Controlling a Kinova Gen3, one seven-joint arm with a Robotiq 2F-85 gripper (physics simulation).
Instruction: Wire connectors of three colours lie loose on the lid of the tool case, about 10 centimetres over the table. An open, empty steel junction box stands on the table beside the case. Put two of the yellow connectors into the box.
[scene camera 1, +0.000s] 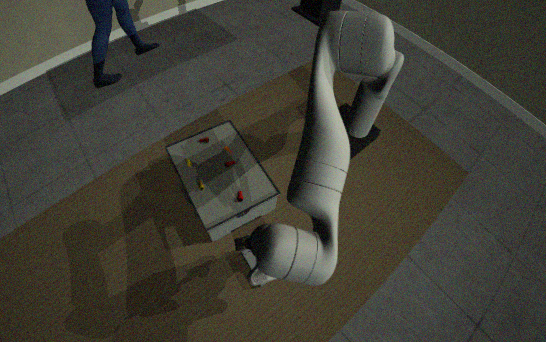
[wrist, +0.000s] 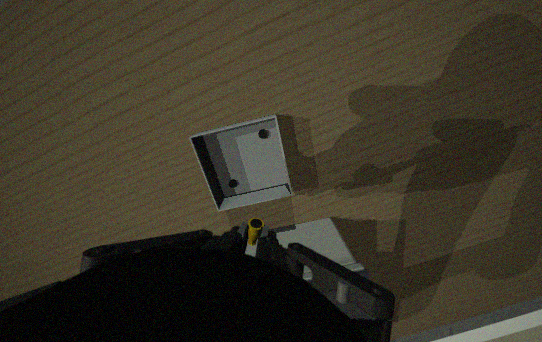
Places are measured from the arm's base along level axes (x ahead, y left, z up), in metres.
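Pixels of known places: gripper, between the fingertips: (wrist: 254, 234); arm's base, origin of its link: (scene camera 1: 356, 128).
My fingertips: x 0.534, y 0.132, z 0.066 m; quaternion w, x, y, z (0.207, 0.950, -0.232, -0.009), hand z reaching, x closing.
Ahead of a thing's pixels: the offset from my fingertips to its middle. "pt": to the spot under its first point. Level surfaces: height alone.
My gripper (wrist: 254, 234) is shut on a yellow connector {dx +0.001, dy +0.004, dz +0.003 m} (wrist: 254, 232), which sticks out between the fingertips, short of the box's near wall in the wrist view. The open steel junction box {dx -0.002, dy +0.042, dz -0.089 m} (wrist: 257, 196) shows in the wrist view with two dark round spots on its floor and no connector inside. In the scene view the arm hides the fingers and most of the box. Two yellow connectors {dx +0.030, dy -0.288, dz +0.008 m} (scene camera 1: 189, 163) {dx +0.038, dy -0.207, dz +0.002 m} (scene camera 1: 201, 185) lie on the left part of the case lid {pt dx +0.033, dy -0.117, dz -0.004 m} (scene camera 1: 220, 210).
Red connectors {dx -0.047, dy -0.336, dz +0.002 m} (scene camera 1: 204, 140) {dx -0.064, dy -0.220, dz +0.002 m} (scene camera 1: 230, 163) {dx -0.031, dy -0.119, dz +0.002 m} (scene camera 1: 240, 196) and an orange connector {dx -0.086, dy -0.265, dz +0.001 m} (scene camera 1: 227, 149) lie on the lid. The tool case (scene camera 1: 257, 209) (wrist: 320, 240) stands beside the box, partly behind the gripper in the wrist view. Arm shadows cross the wooden table {dz -0.109 m} (scene camera 1: 400, 200).
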